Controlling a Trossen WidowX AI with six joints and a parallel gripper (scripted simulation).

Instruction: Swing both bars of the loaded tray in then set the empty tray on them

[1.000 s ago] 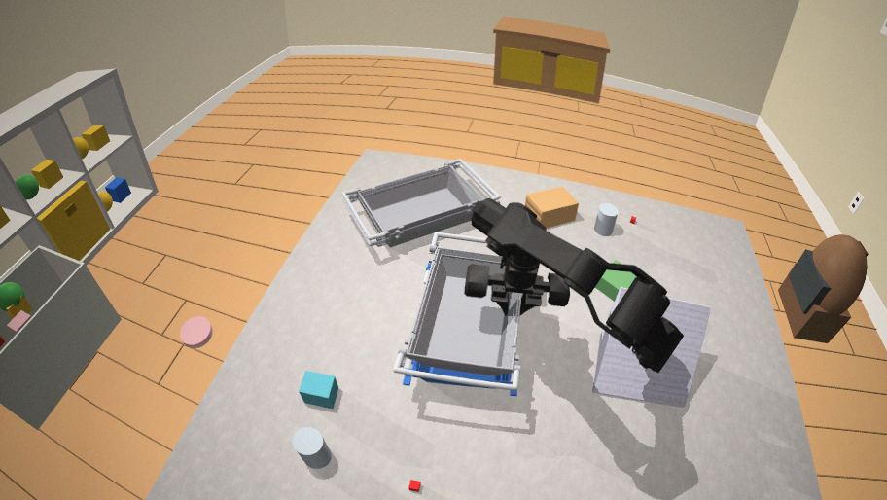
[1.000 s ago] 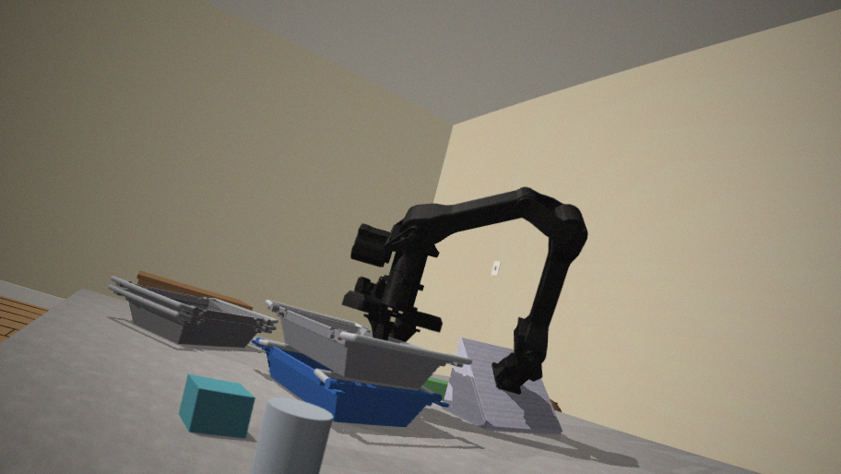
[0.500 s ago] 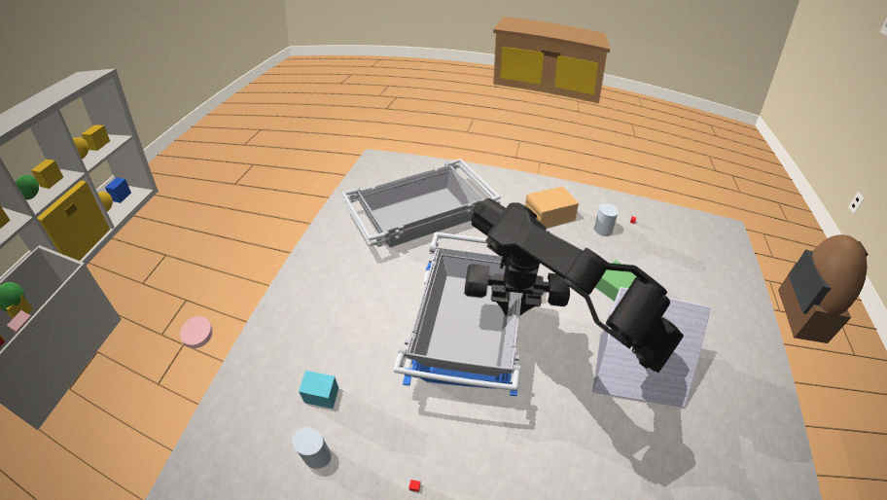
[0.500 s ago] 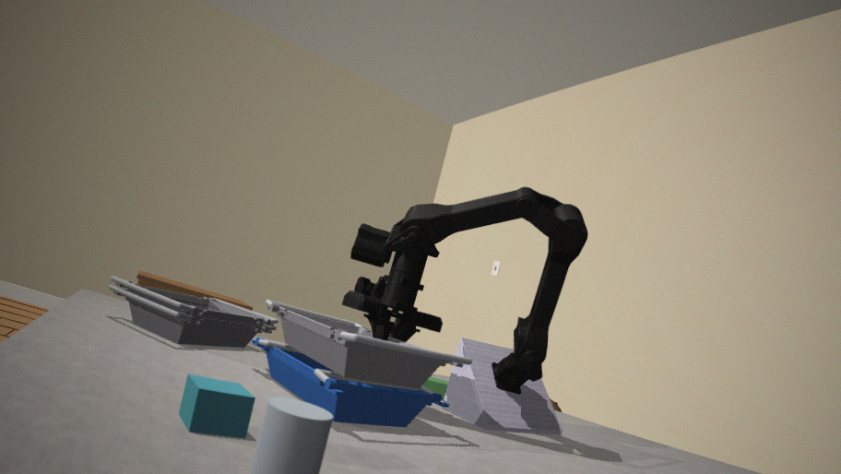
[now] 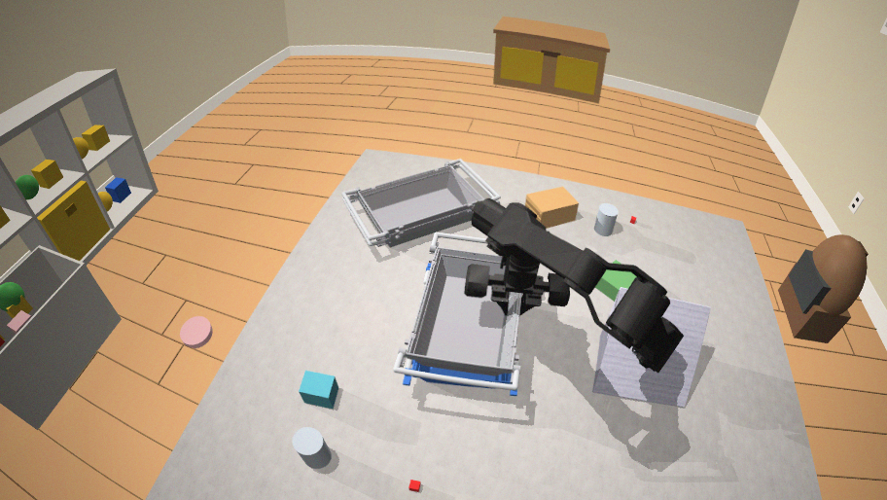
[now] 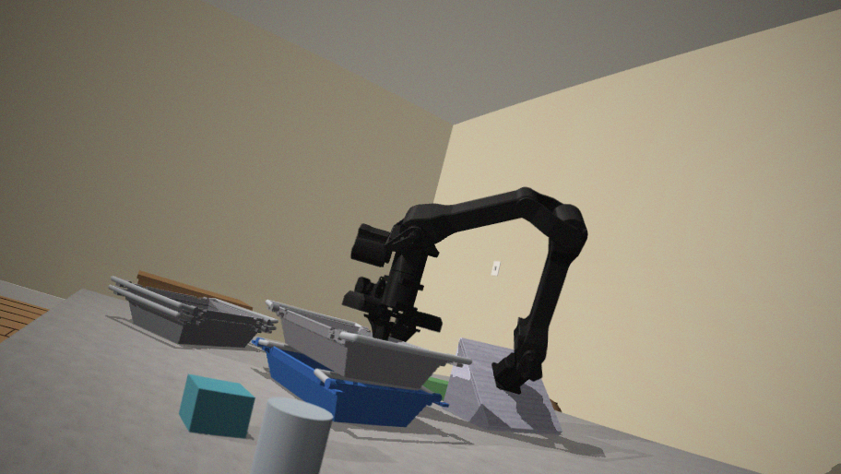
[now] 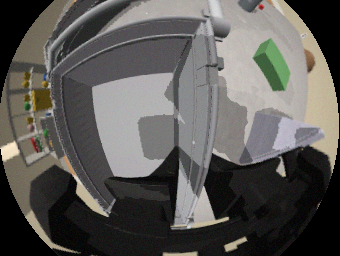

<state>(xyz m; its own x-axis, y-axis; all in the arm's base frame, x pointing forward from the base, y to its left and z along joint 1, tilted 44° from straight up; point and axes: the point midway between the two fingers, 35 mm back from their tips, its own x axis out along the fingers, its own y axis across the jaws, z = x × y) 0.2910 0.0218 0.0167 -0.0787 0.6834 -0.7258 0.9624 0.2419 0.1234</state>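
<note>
Right now the grey plastic tray is 70 mm ahead of my gripper tip, 40 mm to the left of it and 30 mm above it. Also, from my gripper tip: orange box (20 mm ahead, 440 mm to the right, 50 mm below); teal cube (280 mm ahead, 280 mm to the left, 60 mm below).
</note>
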